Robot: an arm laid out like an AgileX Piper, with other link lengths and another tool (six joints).
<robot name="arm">
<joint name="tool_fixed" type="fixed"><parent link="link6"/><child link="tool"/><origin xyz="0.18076 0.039 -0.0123" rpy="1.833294 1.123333 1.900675"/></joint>
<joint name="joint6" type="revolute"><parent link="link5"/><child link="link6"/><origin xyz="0.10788 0 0.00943"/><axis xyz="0.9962 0 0.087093"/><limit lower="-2.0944" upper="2.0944"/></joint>
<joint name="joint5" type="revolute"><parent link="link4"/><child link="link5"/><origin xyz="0 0 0"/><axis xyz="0 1 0"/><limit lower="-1.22" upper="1.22"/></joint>
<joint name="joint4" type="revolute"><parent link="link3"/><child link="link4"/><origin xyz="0.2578 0 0.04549"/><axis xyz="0.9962 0 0.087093"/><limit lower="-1.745" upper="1.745"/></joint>
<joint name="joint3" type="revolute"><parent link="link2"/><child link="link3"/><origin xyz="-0.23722 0 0.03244"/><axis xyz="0 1 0"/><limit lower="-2.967" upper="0"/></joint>
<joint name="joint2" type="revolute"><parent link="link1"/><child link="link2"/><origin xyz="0 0 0"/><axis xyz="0 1 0"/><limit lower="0" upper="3.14"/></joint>
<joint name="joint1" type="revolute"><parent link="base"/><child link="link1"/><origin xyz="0 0 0.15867"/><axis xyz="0 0 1"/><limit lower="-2.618" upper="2.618"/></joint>
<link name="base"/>
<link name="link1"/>
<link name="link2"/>
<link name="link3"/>
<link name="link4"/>
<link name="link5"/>
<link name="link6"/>
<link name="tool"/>
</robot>
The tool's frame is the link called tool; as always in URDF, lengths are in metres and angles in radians.
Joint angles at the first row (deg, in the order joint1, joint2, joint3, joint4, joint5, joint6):
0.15, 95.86, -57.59, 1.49, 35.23, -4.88
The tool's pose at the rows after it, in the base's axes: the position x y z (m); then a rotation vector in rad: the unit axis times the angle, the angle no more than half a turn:
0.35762 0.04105 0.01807 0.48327 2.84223 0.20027
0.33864 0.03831 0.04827 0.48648 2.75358 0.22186
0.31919 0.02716 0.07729 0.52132 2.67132 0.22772
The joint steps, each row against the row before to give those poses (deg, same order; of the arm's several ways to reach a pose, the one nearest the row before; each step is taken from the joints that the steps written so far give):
-0.24, -9.88, 6.68, 0.28, -2.71, -0.82
-0.72, -12.36, 7.14, 0.46, 0.27, -0.01
-2.26, -11.95, 4.76, 0.20, 3.05, 0.01

